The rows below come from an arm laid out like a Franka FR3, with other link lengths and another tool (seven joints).
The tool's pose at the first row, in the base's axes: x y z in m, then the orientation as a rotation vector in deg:
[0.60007, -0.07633, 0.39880, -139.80, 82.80, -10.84]
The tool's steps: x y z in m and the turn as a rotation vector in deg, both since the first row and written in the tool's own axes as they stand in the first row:
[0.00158, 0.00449, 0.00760, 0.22, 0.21, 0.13]
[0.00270, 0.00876, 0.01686, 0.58, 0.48, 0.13]
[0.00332, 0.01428, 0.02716, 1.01, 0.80, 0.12]
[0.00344, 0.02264, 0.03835, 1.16, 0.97, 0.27]
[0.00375, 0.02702, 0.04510, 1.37, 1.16, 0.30]
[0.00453, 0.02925, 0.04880, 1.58, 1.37, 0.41]
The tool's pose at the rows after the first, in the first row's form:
[0.59908, -0.07831, 0.39011, -139.58, 82.95, -11.22]
[0.59849, -0.07947, 0.37993, -139.36, 82.90, -11.80]
[0.59688, -0.08057, 0.36840, -139.10, 82.83, -12.49]
[0.59290, -0.08235, 0.35513, -138.90, 83.01, -12.77]
[0.59116, -0.08332, 0.34732, -138.76, 83.03, -13.14]
[0.59065, -0.08432, 0.34308, -138.55, 83.16, -13.52]

